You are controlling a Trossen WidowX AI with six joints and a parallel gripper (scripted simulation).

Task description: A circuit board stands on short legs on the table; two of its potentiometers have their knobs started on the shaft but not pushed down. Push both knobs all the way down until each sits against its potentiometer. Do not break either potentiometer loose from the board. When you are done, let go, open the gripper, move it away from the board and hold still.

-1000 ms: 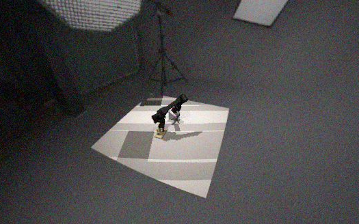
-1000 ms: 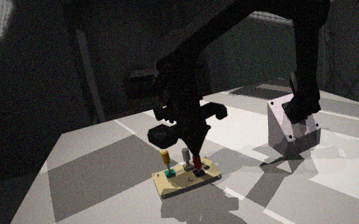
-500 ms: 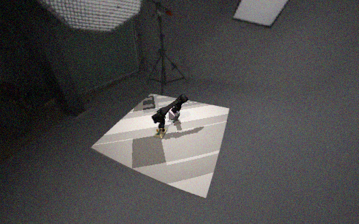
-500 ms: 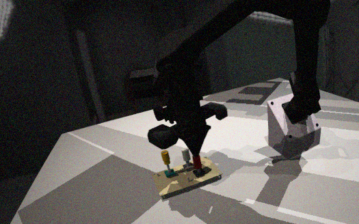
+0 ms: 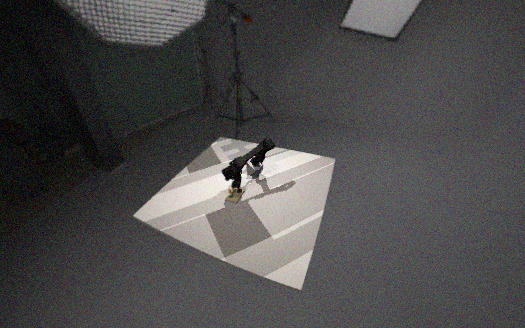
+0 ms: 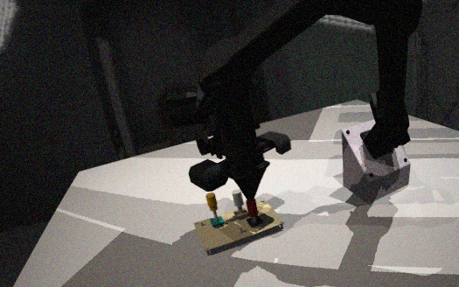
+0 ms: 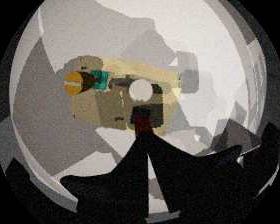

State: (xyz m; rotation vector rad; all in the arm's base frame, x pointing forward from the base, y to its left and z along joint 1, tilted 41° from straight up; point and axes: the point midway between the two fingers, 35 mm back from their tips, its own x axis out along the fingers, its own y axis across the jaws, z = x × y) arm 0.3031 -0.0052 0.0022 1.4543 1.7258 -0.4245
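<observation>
My gripper tip is 1 cm above the red knob. From my gripper tip the other things lie so: yellow knob: 7 cm ahead, 3 cm to the right.
</observation>
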